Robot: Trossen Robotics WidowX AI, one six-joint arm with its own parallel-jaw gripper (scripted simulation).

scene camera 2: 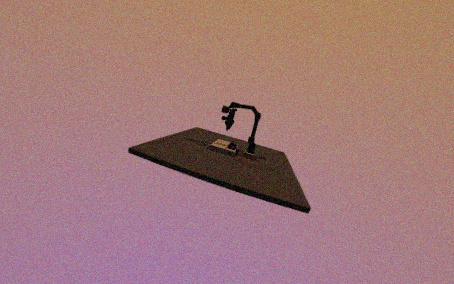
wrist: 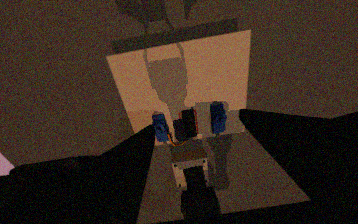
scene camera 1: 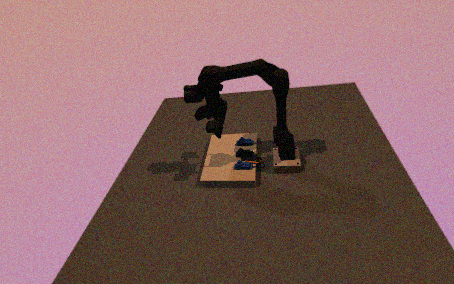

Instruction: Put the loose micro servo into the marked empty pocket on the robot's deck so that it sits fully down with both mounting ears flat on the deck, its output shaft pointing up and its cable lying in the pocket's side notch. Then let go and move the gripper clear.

The gripper is open and holds nothing. Also in view: a tan deck.
The gripper is seen too in the wrist view.
